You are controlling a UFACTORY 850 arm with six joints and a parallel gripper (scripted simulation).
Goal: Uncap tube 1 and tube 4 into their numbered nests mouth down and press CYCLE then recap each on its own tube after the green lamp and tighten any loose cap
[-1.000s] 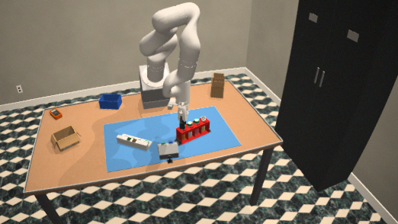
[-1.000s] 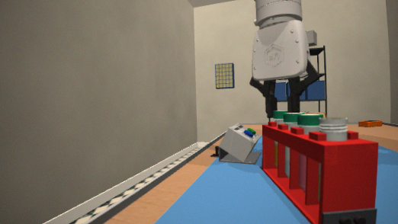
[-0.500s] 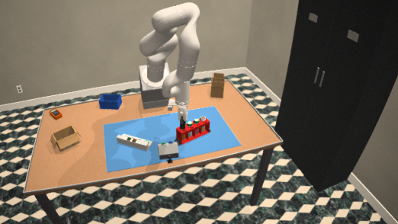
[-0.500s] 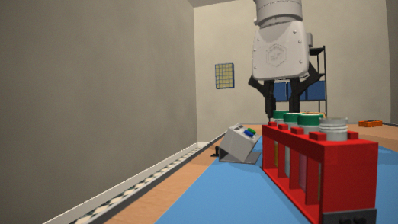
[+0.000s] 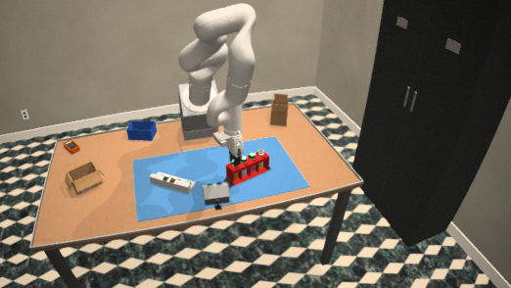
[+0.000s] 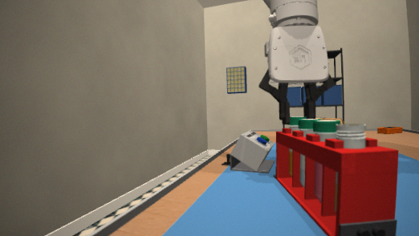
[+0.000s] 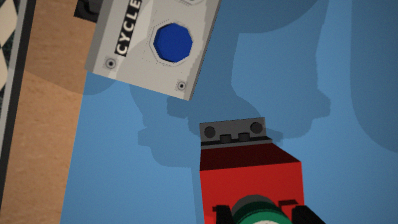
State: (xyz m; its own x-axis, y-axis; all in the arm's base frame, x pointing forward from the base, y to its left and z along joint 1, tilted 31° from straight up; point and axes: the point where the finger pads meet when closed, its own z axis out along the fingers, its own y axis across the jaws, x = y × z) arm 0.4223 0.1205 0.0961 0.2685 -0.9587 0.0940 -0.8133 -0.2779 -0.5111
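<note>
My hand is 1 cm above the tube cap. From my hand the other things lie so: green ready key: 8 cm ahead, 13 cm to the right, 6 cm below; key housing: 10 cm ahead, 11 cm to the right, 8 cm below; blue cycle key: 8 cm ahead, 9 cm to the right, 6 cm below.
</note>
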